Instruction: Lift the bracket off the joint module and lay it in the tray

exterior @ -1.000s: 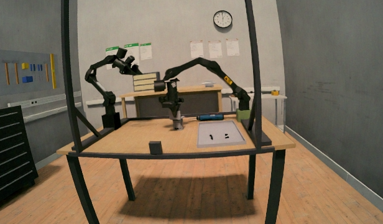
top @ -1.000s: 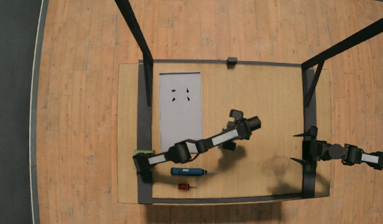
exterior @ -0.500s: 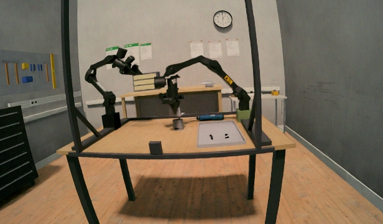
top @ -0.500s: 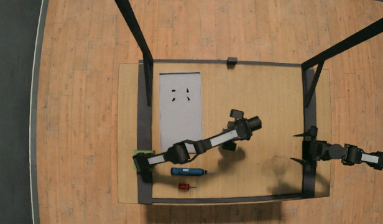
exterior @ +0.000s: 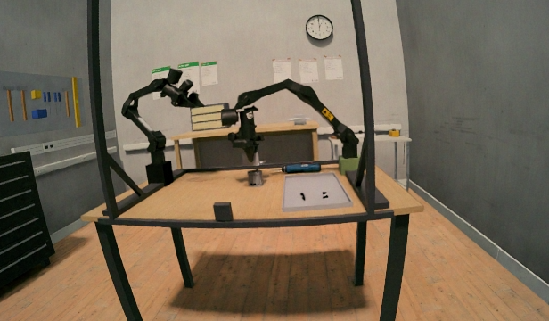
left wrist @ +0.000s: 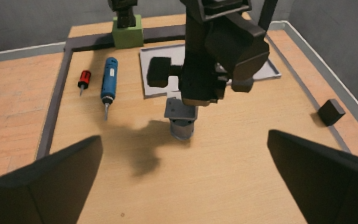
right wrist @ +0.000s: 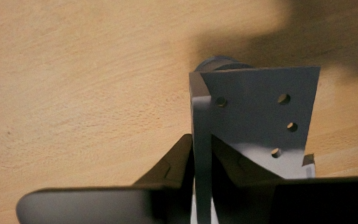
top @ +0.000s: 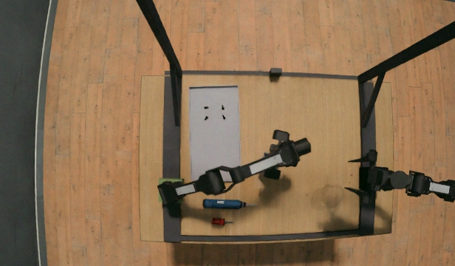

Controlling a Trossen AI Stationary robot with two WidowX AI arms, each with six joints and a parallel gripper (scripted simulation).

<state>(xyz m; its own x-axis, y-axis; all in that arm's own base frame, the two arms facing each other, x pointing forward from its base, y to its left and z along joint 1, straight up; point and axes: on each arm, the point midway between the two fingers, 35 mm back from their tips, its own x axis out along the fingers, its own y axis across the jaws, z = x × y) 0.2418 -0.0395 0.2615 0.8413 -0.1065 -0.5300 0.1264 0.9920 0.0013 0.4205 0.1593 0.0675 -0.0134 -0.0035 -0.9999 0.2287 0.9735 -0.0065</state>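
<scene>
My right hand is 23 cm to the left of the grey tray, 13 cm above it and 10 cm past it. Round my right hand: grey joint module 11 cm below, 3 cm ahead, 1 cm to the right; then red tool 29 cm ahead, 22 cm to the right, 12 cm below; then grey bracket 4 cm below, 3 cm ahead, 1 cm to the right.
</scene>
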